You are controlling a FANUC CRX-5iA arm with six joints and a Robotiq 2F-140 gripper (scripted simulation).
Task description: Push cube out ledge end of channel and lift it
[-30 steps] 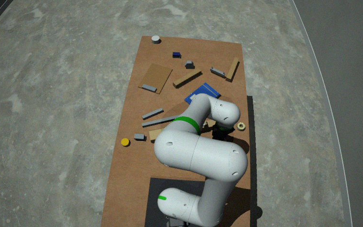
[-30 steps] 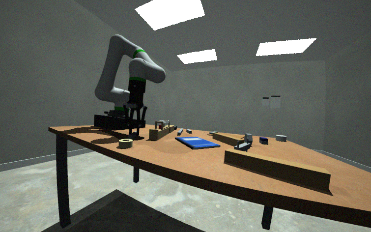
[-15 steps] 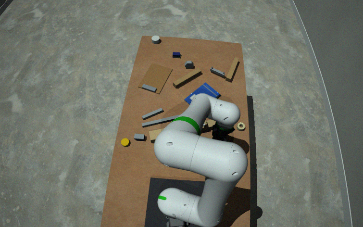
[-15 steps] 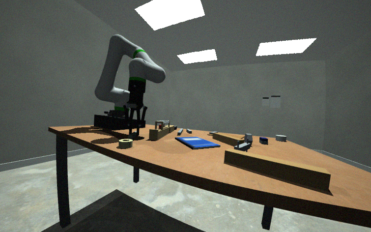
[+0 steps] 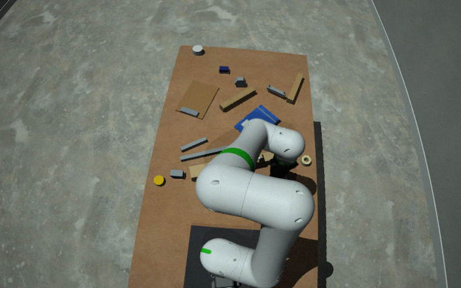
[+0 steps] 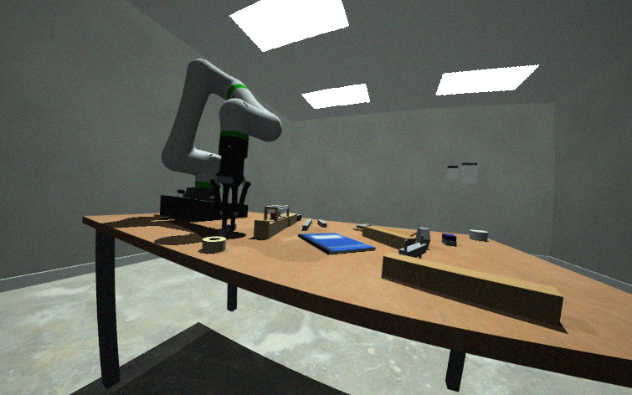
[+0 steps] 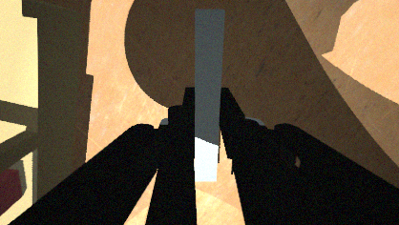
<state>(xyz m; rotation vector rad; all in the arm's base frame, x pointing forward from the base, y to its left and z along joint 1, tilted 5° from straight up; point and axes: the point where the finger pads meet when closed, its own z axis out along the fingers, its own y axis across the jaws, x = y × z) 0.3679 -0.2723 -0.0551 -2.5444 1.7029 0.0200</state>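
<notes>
The short grey bar is 30 mm below my hand. The rest, counted from my hand: red cube 120 mm ahead, 100 mm to the left, 20 mm above; wooden channel 110 mm ahead, 150 mm to the left, 20 mm above; tape roll 100 mm ahead, 180 mm to the right, 20 mm below.
</notes>
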